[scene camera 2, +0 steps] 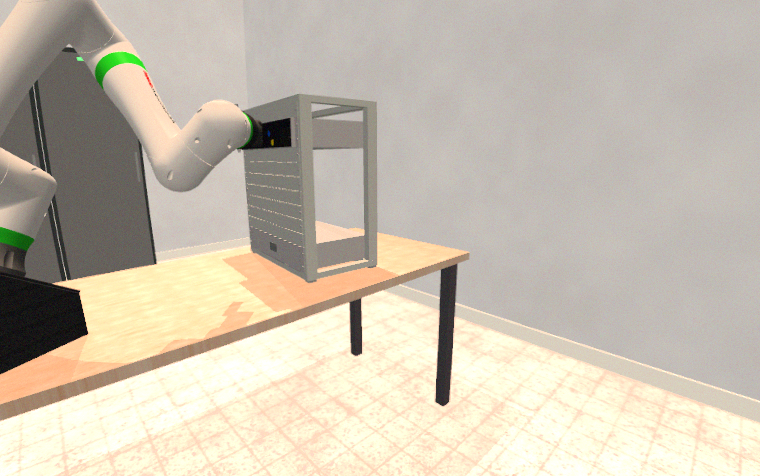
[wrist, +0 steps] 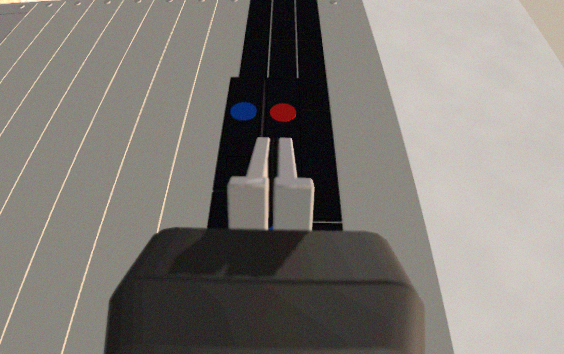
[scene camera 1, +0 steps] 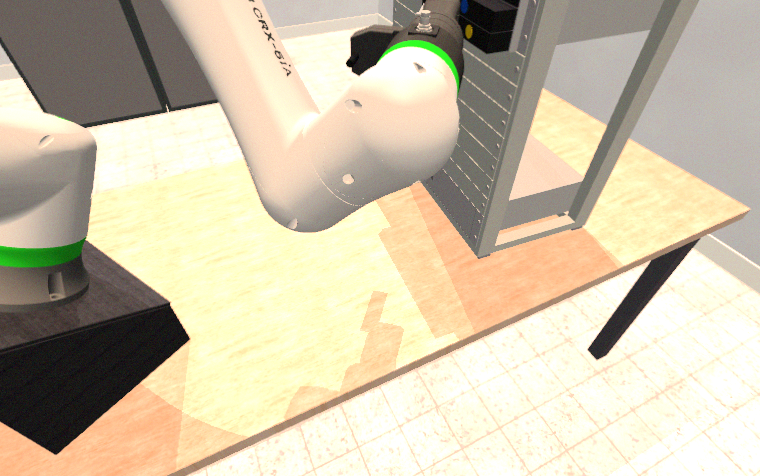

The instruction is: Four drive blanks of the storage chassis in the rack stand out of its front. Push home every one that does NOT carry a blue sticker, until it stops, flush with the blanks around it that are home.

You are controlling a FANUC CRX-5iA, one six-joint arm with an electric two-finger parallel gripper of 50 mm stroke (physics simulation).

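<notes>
My gripper is shut and empty. In the wrist view its fingertips overlap the blank with the red sticker, near its seam with the blank with a blue sticker. Both blanks stand out of the black storage chassis; contact with the fingertips cannot be told. A bit of blue shows between the fingers, above the gripper body. In the scene views, a blank with a blue sticker is above a blank with a yellow sticker; both stand out. The arm hides the rest of the chassis front there.
The grey rack stands on the wooden table. Grey panels fill its front below the chassis. The arm's white wrist is close before the rack. A dark cabinet stands behind.
</notes>
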